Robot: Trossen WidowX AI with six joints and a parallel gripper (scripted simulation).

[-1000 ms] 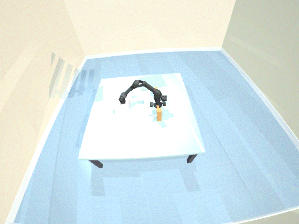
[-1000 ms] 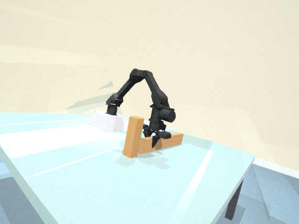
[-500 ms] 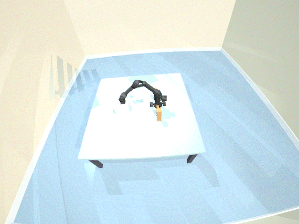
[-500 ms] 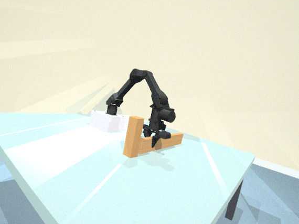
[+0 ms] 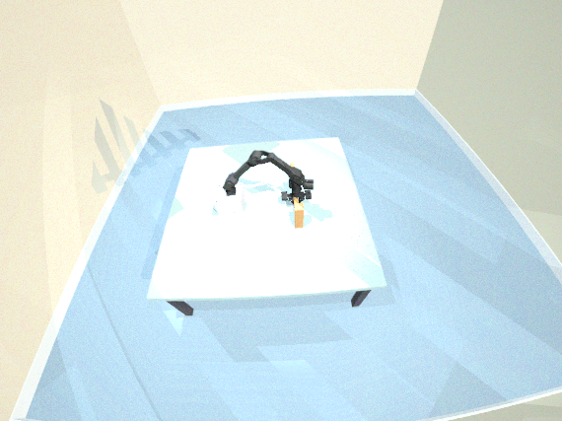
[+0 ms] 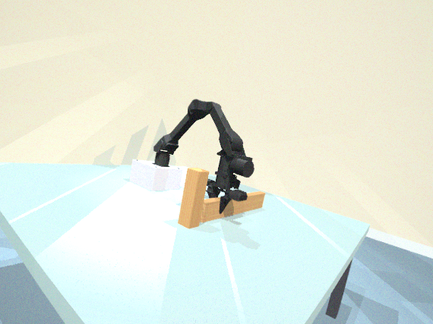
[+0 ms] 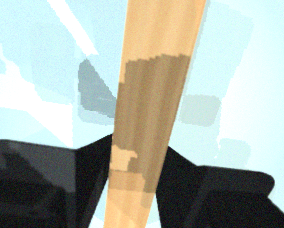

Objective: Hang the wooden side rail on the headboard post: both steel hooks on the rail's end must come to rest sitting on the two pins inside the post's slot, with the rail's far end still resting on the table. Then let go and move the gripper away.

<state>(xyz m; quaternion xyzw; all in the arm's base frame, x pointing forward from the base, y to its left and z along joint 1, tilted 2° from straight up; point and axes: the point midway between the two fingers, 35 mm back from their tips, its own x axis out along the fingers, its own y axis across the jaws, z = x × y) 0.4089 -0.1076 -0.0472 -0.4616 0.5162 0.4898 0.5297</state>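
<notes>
Now: gripper tip 10 mm past the wooden headboard post, 150 mm to the left of it and 60 mm below it.
</notes>
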